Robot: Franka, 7 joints.
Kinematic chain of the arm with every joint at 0, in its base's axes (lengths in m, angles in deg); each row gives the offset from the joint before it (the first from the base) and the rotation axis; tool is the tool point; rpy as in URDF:
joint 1: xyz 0 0 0.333 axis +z
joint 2: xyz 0 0 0 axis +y
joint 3: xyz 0 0 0.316 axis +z
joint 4: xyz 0.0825 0 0 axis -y
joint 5: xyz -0.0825 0 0.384 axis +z
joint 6: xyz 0 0 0 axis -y
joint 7: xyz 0.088 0 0 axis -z
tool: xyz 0 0 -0.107 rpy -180 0 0
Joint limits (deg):
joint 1: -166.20..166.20
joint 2: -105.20..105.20
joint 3: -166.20..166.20
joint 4: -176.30..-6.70
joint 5: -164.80..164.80
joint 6: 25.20..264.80
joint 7: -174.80..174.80
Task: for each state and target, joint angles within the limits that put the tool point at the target. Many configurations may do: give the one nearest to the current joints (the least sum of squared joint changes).
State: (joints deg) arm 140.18 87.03 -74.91 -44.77 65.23 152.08 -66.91
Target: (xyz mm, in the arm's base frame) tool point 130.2 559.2 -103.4
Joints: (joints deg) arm 135.72 103.42 -53.89 -91.00 65.44 141.59 -66.91
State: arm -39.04 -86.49 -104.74 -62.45 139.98 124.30 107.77
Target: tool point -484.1 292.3 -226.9
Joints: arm -67.01 -104.65 -143.45 -70.19 140.74 132.23 107.77
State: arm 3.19 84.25 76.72 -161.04 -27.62 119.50 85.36
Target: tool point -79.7 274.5 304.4
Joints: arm -19.51 90.39 89.32 -165.07 -23.54 111.37 85.36
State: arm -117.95 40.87 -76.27 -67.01 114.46 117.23 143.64
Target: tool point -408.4 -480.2 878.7
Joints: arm -96.96 31.08 -72.87 -47.67 116.00 112.20 143.64
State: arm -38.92 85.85 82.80 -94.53 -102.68 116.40 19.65
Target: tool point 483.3 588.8 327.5
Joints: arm 1.88 84.48 88.72 -79.81 -105.42 122.72 19.65
